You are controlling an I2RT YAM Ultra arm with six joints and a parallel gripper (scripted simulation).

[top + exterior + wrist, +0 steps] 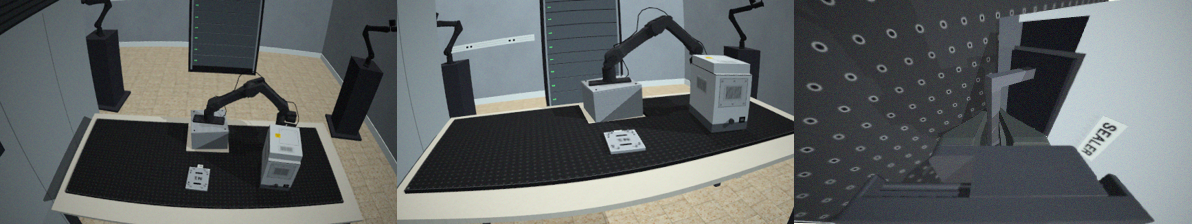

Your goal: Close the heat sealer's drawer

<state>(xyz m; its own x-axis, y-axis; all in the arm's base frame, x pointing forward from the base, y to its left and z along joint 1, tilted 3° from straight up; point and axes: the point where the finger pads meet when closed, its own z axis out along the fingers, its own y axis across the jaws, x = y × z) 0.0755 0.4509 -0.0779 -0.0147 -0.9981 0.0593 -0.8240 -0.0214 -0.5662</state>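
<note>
My gripper is now 110 mm short of the dark drawer and 10 mm above it.
</note>
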